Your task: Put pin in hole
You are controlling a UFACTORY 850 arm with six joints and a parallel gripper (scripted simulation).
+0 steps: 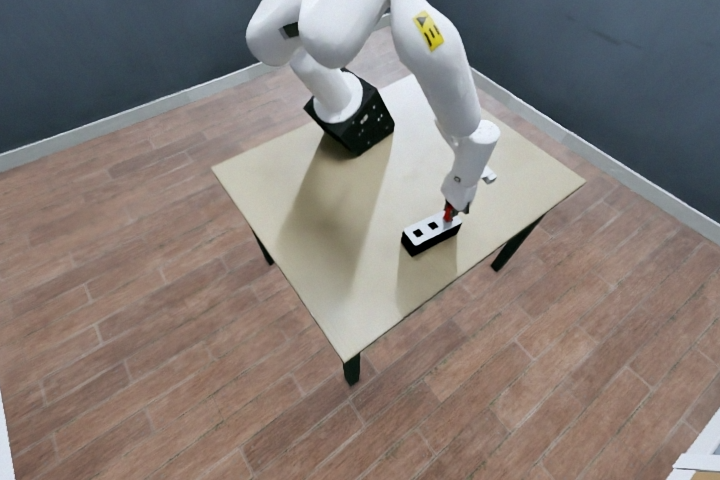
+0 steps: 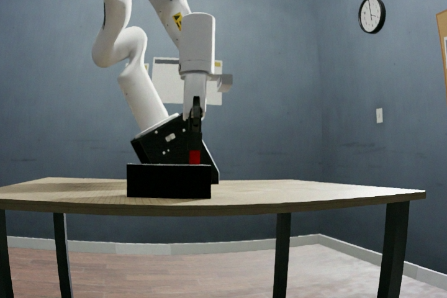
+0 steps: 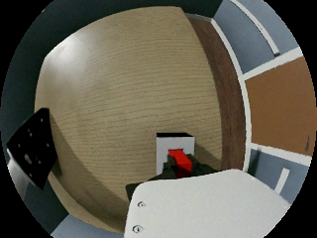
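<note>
My gripper is now 2 cm above the pin. From my hand the other things lie so: black block 2 cm behind, 6 cm to the right, 9 cm below.
</note>
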